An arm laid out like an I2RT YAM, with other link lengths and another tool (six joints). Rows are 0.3 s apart.
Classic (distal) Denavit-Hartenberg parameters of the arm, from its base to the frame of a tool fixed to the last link. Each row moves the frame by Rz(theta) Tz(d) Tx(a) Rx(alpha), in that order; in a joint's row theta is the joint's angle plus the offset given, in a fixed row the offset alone. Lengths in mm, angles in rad.
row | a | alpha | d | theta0
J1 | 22.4 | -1.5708 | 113.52 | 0
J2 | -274.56 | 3.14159 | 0 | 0
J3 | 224.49 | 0 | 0 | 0.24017
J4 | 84.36 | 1.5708 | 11 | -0.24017
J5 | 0 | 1.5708 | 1.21 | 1.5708
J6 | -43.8 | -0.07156 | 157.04 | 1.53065
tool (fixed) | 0 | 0 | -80.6 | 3.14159
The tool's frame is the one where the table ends.
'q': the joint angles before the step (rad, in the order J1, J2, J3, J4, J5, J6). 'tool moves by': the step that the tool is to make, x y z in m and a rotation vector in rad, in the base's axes. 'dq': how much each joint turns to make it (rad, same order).
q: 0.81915, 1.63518, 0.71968, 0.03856, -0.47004, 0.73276
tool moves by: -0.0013, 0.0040, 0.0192, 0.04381, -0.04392, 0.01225
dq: 0.01055, -0.04536, 0.01359, 0.00155, 0.00074, -0.00329
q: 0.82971, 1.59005, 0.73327, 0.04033, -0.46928, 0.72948
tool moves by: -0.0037, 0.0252, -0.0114, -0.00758, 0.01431, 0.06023
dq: 0.05198, 0.08709, 0.04360, 0.02731, -0.00988, -0.00236
